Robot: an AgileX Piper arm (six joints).
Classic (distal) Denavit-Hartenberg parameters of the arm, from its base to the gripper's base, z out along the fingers. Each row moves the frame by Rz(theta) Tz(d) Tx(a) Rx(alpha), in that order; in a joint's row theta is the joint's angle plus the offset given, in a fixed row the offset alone. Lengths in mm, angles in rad.
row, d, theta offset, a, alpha
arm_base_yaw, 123, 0, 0, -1.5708
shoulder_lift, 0, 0.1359, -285.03, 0
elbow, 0, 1.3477, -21.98, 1.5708
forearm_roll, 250.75, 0, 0, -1.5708
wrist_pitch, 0, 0, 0, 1.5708
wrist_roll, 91, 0, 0, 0
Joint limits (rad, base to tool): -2.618..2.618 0..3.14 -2.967..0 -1.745..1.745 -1.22..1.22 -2.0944..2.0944
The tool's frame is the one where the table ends.
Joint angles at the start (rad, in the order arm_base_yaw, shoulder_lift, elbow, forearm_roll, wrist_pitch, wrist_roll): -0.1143 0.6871 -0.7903 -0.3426 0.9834 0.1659
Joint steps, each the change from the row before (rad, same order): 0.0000 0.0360 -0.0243 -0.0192 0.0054 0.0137; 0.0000 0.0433 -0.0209 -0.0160 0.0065 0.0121; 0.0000 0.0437 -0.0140 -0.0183 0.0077 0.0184; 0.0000 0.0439 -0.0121 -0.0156 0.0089 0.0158; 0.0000 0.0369 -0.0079 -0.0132 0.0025 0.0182; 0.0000 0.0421 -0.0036 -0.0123 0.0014 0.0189
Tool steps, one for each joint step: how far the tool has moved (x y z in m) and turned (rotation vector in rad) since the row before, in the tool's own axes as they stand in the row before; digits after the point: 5 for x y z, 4 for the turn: -0.00750 -0.00082 0.00316 0.0164 0.0138 -0.0003; -0.00714 0.00030 0.00579 0.0139 0.0253 -0.0034; -0.00563 0.00079 0.00745 0.0162 0.0326 -0.0009; -0.00511 0.00134 0.00797 0.0146 0.0358 -0.0031; -0.00431 0.00155 0.00719 0.0116 0.0270 0.0012; -0.00378 0.00258 0.00936 0.0110 0.0347 -0.0013
